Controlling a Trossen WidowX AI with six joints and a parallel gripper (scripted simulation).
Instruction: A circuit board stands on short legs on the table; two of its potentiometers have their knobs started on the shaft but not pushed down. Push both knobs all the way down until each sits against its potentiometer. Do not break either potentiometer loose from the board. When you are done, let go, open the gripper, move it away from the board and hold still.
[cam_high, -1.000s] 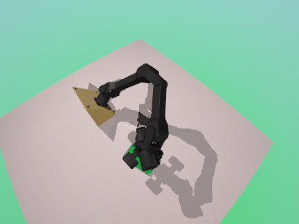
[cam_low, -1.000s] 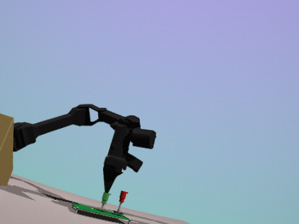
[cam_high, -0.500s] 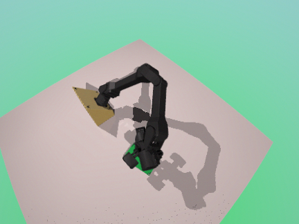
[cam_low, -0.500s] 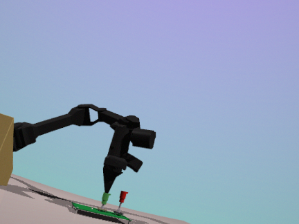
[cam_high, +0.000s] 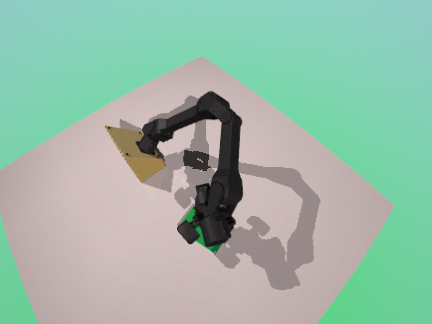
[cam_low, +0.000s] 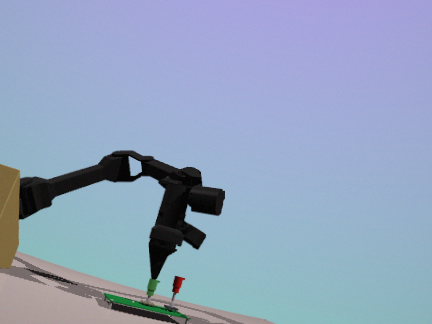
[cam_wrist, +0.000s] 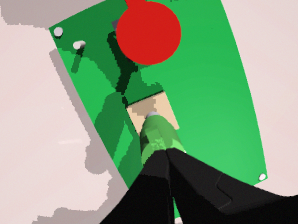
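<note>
Now: gripper tip 1 cm above the green knob. Round my gripper tip: red knob: 5 cm ahead, 1 cm to the left.
</note>
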